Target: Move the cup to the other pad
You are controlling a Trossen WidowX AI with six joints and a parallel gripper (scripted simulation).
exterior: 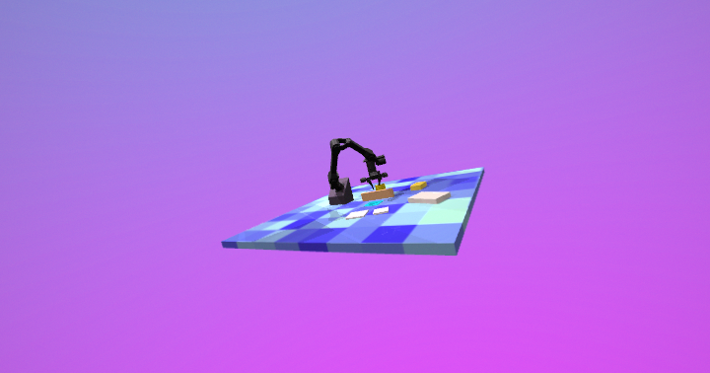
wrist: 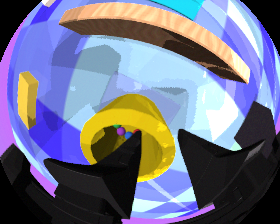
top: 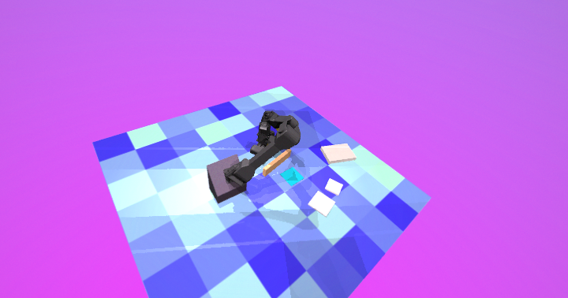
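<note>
Now: gripper tip 20 mm to the right of the cup, 20 mm short of it and 10 mm above it. Round my gripper tip: cyan pad 180 mm to the right, 90 mm ahead, 50 mm below; then pale pink slab 430 mm ahead, 170 mm to the right, 30 mm below.
</note>
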